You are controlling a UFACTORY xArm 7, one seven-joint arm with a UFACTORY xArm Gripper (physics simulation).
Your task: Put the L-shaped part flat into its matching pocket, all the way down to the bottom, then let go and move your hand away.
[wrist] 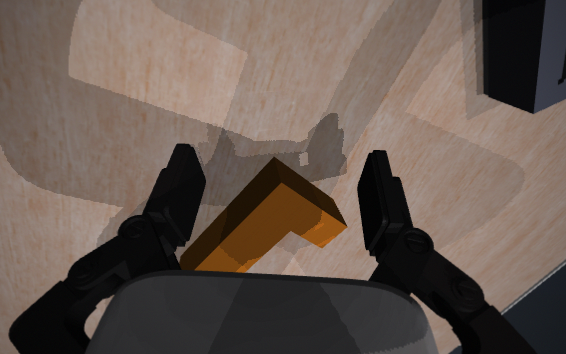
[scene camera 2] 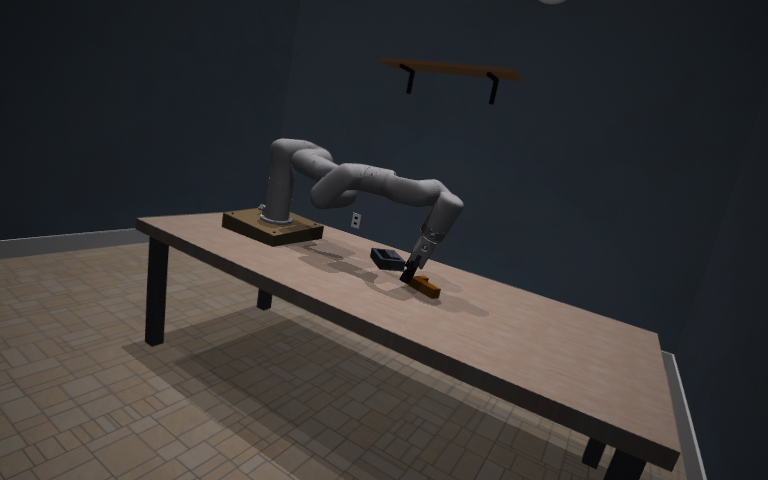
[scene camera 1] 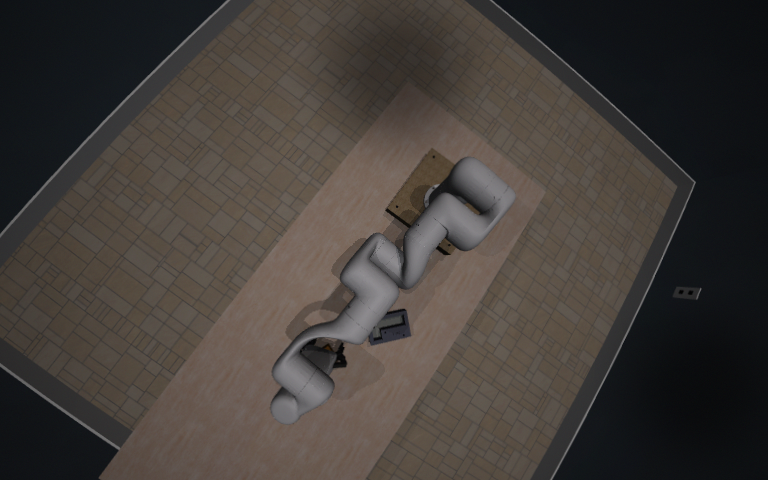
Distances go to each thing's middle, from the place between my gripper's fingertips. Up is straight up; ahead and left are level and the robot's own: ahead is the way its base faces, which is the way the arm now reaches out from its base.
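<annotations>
The dark block with L-shaped pocket [scene camera 1: 394, 325] is 160 mm to the left of my hand, 130 mm behind it and 10 mm below it. I see the orange L-shaped part [wrist: 278, 200] 20 mm below my hand and 70 mm ahead of it.
</annotations>
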